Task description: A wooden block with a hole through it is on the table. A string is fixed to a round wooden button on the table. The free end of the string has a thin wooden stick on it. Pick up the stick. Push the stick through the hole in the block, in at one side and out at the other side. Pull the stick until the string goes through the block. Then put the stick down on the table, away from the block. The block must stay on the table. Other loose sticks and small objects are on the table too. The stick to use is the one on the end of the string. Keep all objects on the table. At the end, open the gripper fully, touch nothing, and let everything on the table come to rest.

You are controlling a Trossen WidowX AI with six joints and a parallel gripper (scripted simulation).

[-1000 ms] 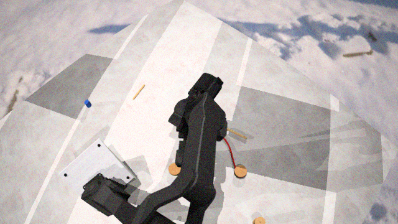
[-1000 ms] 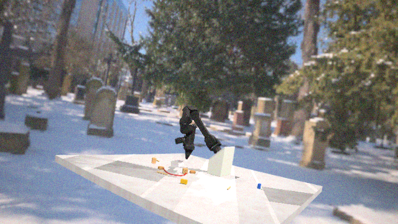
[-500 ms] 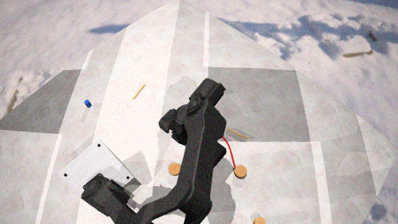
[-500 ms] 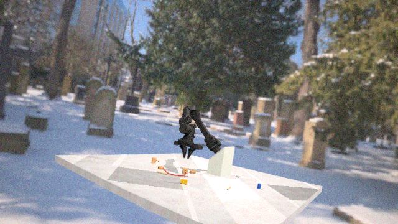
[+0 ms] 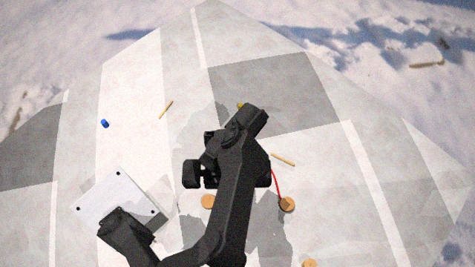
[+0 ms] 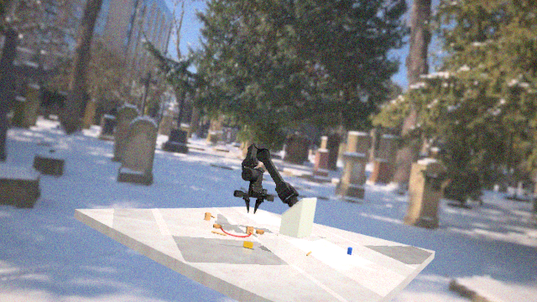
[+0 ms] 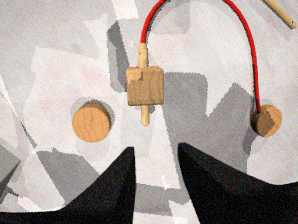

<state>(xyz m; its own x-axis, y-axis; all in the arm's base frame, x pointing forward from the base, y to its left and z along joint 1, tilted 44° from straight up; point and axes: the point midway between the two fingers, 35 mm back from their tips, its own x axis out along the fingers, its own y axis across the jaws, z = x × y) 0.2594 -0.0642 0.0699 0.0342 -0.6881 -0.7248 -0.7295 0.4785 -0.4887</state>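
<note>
My gripper tip is 80 mm above the wooden block, 20 mm to the right of it and 20 mm short of it. Also, from my gripper tip: yellow piece (220 mm ahead, 180 mm to the left, 80 mm below); round wooden button (120 mm to the right, 90 mm ahead, 80 mm below); blue cylinder (460 mm to the left, 140 mm behind, 80 mm below).
</note>
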